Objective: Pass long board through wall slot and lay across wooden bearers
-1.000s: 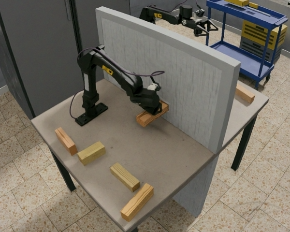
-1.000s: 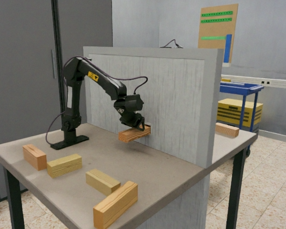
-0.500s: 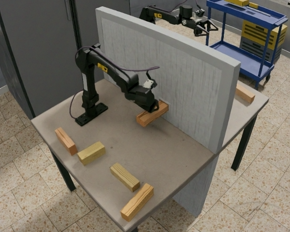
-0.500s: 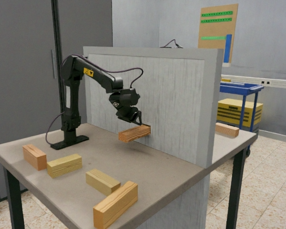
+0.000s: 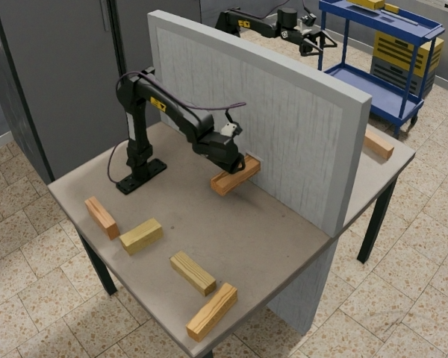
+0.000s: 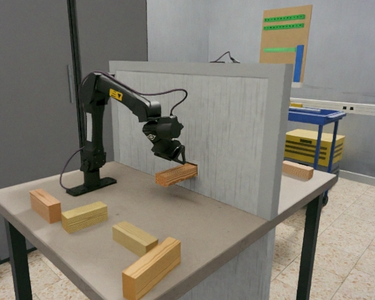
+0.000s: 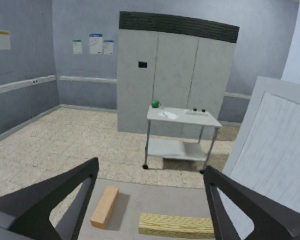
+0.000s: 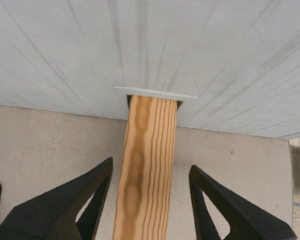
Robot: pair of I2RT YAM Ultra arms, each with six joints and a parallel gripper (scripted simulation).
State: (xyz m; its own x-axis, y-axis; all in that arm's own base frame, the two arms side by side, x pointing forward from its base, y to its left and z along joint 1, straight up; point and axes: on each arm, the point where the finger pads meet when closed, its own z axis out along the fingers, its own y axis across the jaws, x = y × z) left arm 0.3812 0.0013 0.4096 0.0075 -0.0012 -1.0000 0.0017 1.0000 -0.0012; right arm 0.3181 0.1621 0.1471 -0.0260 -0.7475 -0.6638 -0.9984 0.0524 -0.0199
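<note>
Right now my left hand is 350 mm to the left of the long board, 320 mm above it and 50 mm past it. From my left hand the other things lie so: yellow bearer (390 mm below, 140 mm ahead, 130 mm to the right).
</note>
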